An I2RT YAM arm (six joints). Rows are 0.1 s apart.
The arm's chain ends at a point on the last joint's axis. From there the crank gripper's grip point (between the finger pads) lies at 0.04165 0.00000 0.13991 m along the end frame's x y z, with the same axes.
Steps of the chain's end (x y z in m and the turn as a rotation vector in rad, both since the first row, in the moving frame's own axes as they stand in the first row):
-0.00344 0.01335 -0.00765 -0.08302 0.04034 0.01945
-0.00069 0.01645 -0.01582 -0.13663 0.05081 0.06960
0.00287 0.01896 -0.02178 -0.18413 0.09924 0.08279
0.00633 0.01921 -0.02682 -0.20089 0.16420 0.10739
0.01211 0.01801 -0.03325 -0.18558 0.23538 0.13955
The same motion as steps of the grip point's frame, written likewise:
0.00204 0.02574 -0.00996 -0.08302 0.04034 0.01945
0.00557 0.03847 -0.01961 -0.13663 0.05081 0.06960
0.01523 0.04812 -0.02924 -0.18413 0.09924 0.08279
0.02671 0.05191 -0.03869 -0.20089 0.16420 0.10739
0.04110 0.05059 -0.04964 -0.18558 0.23538 0.13955

